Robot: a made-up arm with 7 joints. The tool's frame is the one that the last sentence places.
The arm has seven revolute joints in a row. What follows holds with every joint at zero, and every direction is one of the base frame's.
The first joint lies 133.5 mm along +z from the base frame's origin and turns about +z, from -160 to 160 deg.
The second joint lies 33.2 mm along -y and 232.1 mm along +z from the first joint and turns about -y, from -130 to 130 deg.
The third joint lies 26.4 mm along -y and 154.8 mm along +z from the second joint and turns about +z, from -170 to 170 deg.
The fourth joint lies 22.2 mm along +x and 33.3 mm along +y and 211 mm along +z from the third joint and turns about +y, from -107 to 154 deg.
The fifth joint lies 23.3 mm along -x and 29.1 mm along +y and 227.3 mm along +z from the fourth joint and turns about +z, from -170 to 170 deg.
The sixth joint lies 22.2 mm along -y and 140.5 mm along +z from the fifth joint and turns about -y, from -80 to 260 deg.
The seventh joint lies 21.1 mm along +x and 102.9 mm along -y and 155 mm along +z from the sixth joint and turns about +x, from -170 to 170 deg.
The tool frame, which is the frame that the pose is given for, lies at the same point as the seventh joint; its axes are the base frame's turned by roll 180, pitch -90 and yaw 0 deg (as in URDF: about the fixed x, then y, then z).
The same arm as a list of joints. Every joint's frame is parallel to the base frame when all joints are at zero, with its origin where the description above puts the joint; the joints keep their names.
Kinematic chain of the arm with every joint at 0, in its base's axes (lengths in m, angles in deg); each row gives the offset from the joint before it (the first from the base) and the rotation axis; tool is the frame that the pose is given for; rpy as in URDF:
joint 1: xyz 0 0 0.1335 axis +z
joint 2: xyz 0 -0.0332 0.2321 axis -y
joint 3: xyz 0 -0.0264 0.1548 axis +z
joint 4: xyz 0.0222 0.0333 0.211 axis +y
joint 5: xyz -0.0233 0.0291 0.2273 axis +z
joint 6: xyz 0 -0.0222 0.1405 axis -y
joint 7: xyz 0.0211 -0.1029 0.155 axis +x
tool: xyz 0 0 0 rpy 180 -90 0
Joint limits (deg, base to tool): -160..160 -130..130 -170..170 -107..154 -170..170 -80..260 -170..170

